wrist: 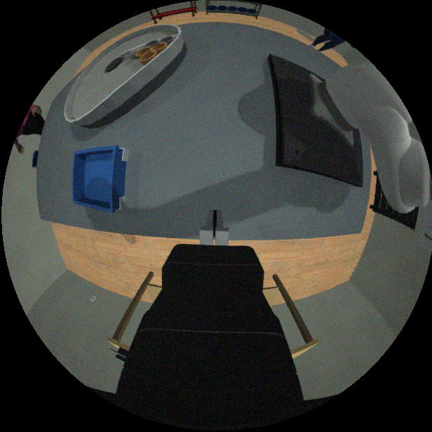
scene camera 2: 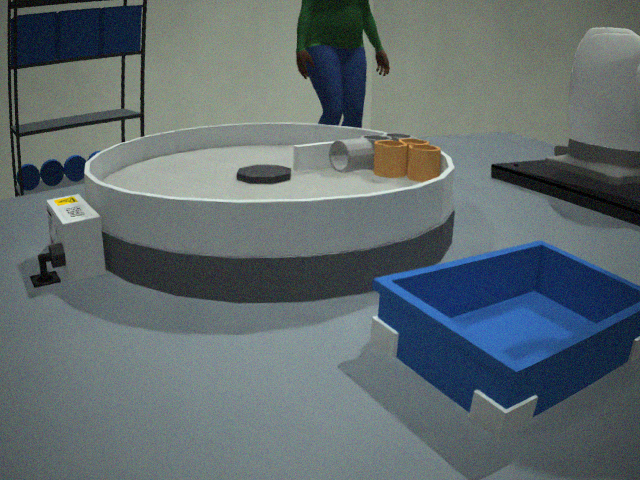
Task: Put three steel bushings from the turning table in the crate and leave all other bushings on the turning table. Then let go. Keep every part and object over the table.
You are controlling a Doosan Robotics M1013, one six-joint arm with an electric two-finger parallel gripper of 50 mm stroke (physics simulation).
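Places are measured from the arm's base along level axes (x ahead, y left, z up), in metres.
Where they show: arm's base at its link origin: (scene camera 2: 604,173).
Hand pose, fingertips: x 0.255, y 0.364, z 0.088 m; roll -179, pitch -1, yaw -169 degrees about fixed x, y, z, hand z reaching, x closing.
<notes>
Things, the pixels of their top centre, and the offset from my fingertips. "spot": a spot on its surface instead.
- grey steel bushing at its top centre: (scene camera 2: 352,139) dz -0.021, dx +0.283, dy -0.364 m
- blue crate at its top centre: (scene camera 2: 533,289) dz -0.062, dx +0.320, dy -0.007 m
- white divider at a spot on its surface: (scene camera 2: 310,157) spot: dz -0.042, dx +0.332, dy -0.373 m
- dark hub at its top centre: (scene camera 2: 264,170) dz -0.051, dx +0.392, dy -0.365 m
- white box at its top centre: (scene camera 2: 71,207) dz -0.054, dx +0.621, dy -0.320 m
My gripper (wrist: 214,217) is shut and empty, above the table's near edge in the wrist view and away from the bushings; it does not show in the scene view. The turning table (scene camera 2: 268,227) (wrist: 132,90) is a round white tray on a dark base. On it a grey steel bushing (scene camera 2: 356,155) lies on its side. Two steel bushings stand behind, largely hidden in the scene view: one (scene camera 2: 376,137) and another (scene camera 2: 399,136). Three orange bushings, one (scene camera 2: 390,159), another (scene camera 2: 423,162) and a third (scene camera 2: 414,141), stand beside them. The blue crate (scene camera 2: 429,335) (wrist: 119,180) shows no bushing inside.
A white divider (scene camera 2: 310,157) and a dark hub (scene camera 2: 263,174) are in the turning table. A white box (scene camera 2: 77,232) stands beside it. The robot's black base plate (scene camera 2: 568,188) (wrist: 310,135) is at the right. A person (scene camera 2: 338,56) stands behind the table.
</notes>
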